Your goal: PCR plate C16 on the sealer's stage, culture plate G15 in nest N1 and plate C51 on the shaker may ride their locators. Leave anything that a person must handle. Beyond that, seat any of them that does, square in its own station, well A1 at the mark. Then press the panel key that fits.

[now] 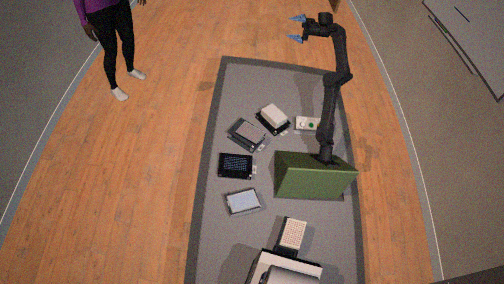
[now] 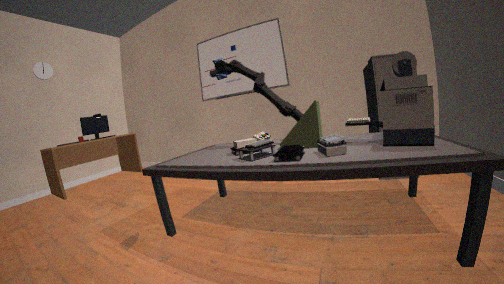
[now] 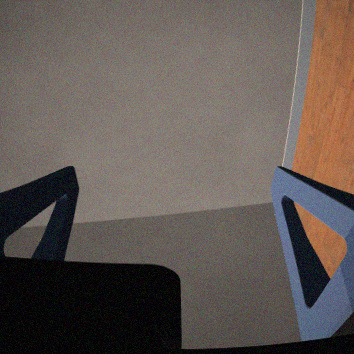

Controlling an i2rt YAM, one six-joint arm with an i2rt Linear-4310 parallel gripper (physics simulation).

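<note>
My gripper (image 1: 289, 28) (image 2: 218, 69) (image 3: 174, 177) is open and empty, high up beyond the table's far end. A pale plate with reddish wells (image 1: 294, 233) (image 2: 358, 121) lies on the stage in front of the sealer (image 1: 292, 274) (image 2: 407, 112). A pale blue plate (image 1: 243, 201) lies on a grey block-like station (image 2: 332, 149). A dark plate with blue wells (image 1: 235, 163) is on a black station (image 2: 290, 153). A greyish plate (image 1: 250, 132) lies on a raised frame, a white block-like plate (image 1: 274, 114) on a black base. The panel (image 1: 307, 123) has a white and a green key. Labels and well A1 are too small to read.
The green wedge-shaped mount (image 1: 315, 184) (image 2: 307, 127) carries the arm, which passes over the panel's right part. A person (image 1: 117, 45) stands on the floor left of the table. A whiteboard (image 2: 250, 55) hangs on the wall; a wooden desk (image 2: 92, 150) stands further off.
</note>
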